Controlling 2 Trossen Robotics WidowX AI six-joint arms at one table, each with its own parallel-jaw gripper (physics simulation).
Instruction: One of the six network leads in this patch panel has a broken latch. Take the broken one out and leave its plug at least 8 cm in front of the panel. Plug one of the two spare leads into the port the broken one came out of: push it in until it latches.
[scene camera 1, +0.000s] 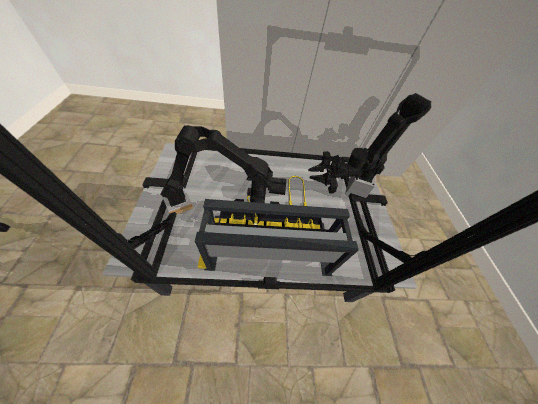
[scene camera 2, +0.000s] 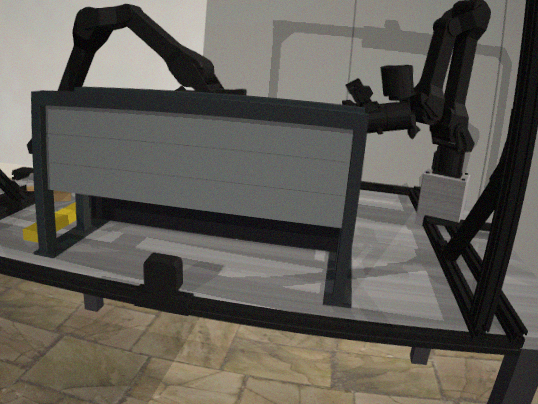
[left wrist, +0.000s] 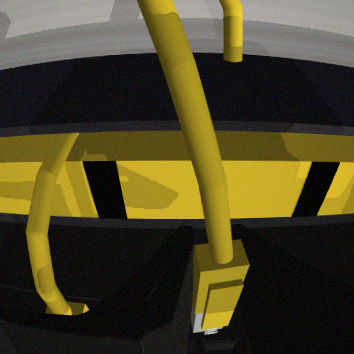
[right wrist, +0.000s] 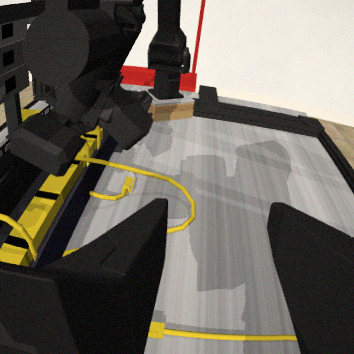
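Seen in the pictures: left gripper, fingertip midpoint: (scene camera 1: 255, 223) (left wrist: 209, 236); right gripper, fingertip midpoint: (scene camera 1: 308, 173) (right wrist: 219, 212); left arm's base, link origin: (scene camera 1: 176, 198) (right wrist: 165, 93); right arm's base, link origin: (scene camera 1: 365, 176) (scene camera 2: 447, 173).
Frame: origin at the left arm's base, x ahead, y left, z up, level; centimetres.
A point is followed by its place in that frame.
My left gripper (left wrist: 209, 236) {x 24.5, y -28.3, z 1.1 cm} is shut on a yellow lead's plug (left wrist: 220, 287) {x 25.2, y -27.2, z 3.8 cm}. Its clear tip shows; I cannot tell whether the plug is in a port. A neighbouring lead (left wrist: 38, 245) {x 21.9, y -23.7, z 3.4 cm} runs down at the left, its plug mostly hidden by a finger. The patch panel (scene camera 2: 195, 160) {x 22.6, y -47.8, z 13.4 cm} stands in a dark frame (scene camera 1: 275, 209) {x 26.1, y -36.7, z 21.8 cm} and hides the left fingers in both scene views. My right gripper (right wrist: 219, 212) {x 51.9, y -24.8, z 15.5 cm} (scene camera 1: 316, 173) {x 51.9, y -24.8, z 15.5 cm} is open and empty above the table. One loose plug (right wrist: 129, 185) {x 26.9, y -18.3, z -2.8 cm} lies in front of the panel; another plug (right wrist: 157, 330) {x 47.8, y -23.8, z -3.1 cm} lies nearer, its lead running right.
A yellow strip with black gaps (right wrist: 60, 181) {x 26.2, y -27.8, z -0.3 cm} (left wrist: 250, 187) {x 26.3, y -28.3, z -0.3 cm} runs along the panel. A yellow cable loop (right wrist: 192, 205) (scene camera 1: 297, 178) reaches out over the table. A yellow block (scene camera 1: 202, 261) {x -0.6, y -32.4, z -0.3 cm} (scene camera 2: 57, 222) {x 2.9, y -29.9, z -0.6 cm} lies by the frame's left foot. The left arm's wooden base (right wrist: 172, 111) {x 4.9, y -0.3, z -2.5 cm} stands beyond.
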